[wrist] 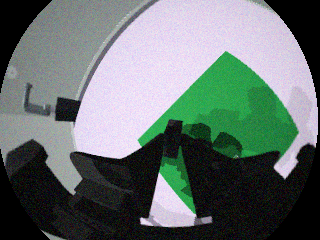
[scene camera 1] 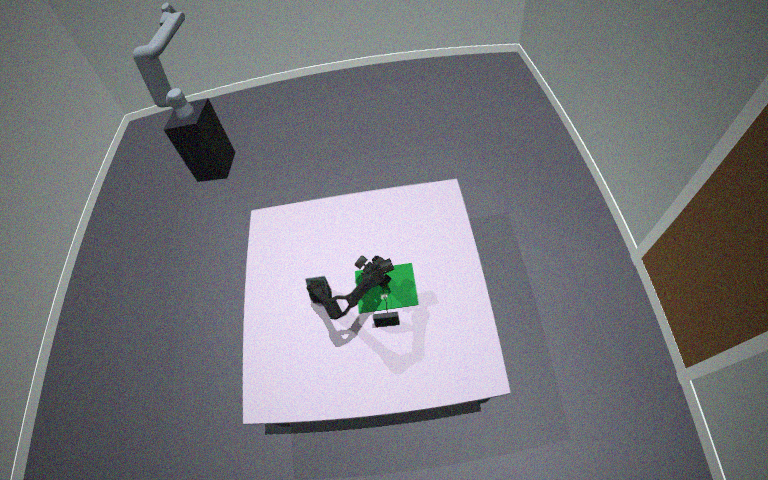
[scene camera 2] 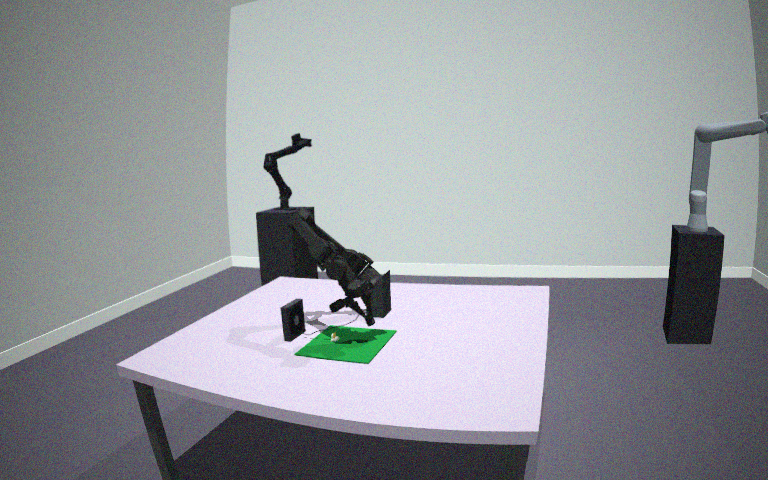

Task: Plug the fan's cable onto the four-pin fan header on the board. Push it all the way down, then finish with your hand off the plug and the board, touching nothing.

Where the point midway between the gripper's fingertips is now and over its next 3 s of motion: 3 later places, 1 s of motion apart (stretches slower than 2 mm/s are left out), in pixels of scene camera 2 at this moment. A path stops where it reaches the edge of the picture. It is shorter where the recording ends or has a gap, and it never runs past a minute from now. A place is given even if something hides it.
My gripper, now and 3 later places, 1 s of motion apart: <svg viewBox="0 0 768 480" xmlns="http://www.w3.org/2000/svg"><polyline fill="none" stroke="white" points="369,317 371,318 365,313 357,305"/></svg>
